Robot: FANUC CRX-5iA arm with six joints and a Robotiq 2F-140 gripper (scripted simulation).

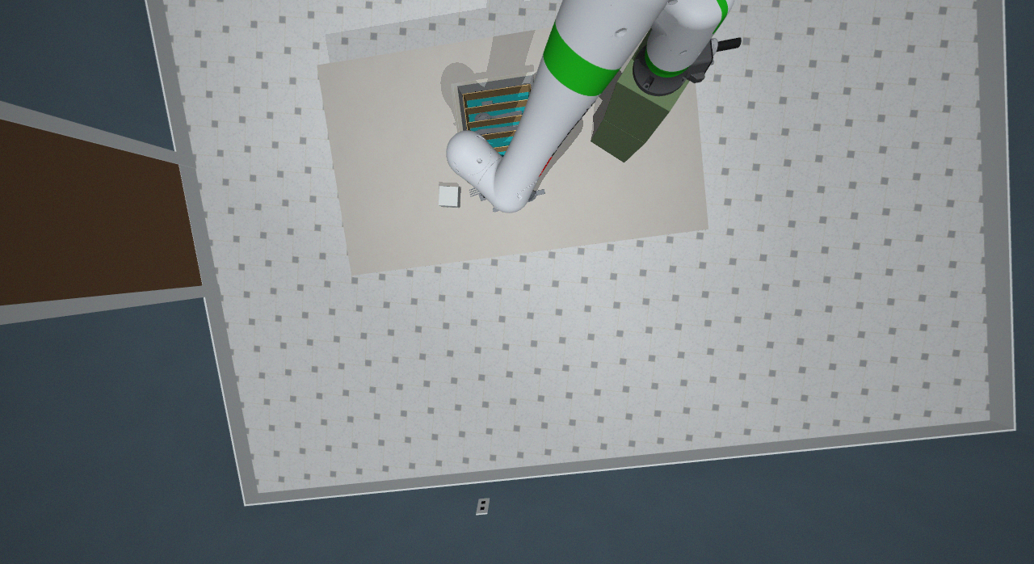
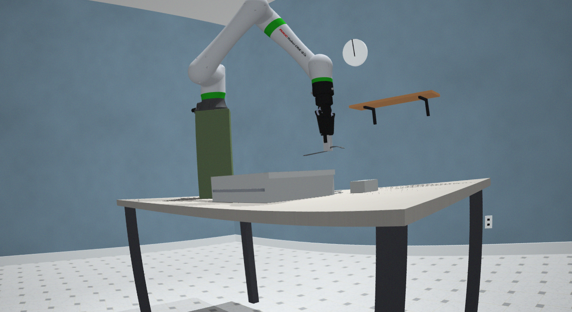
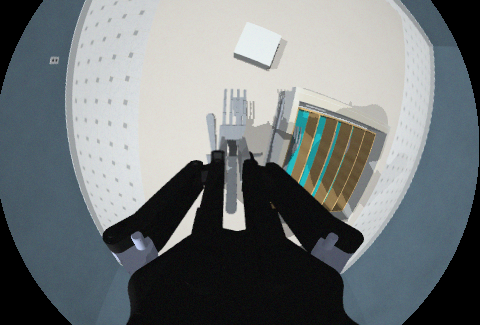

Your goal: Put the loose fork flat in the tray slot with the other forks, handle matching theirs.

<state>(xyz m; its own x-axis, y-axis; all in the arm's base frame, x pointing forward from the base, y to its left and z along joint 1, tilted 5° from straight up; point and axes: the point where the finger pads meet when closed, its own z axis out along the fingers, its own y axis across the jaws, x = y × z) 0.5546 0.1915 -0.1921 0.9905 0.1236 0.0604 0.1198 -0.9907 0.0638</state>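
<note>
Now: hand 27 cm to the left of the cutlery tray, 16 cm above it and 7 cm past it. Round my hand: white box 19 cm below, 19 cm ahead, 2 cm to the right.
</note>
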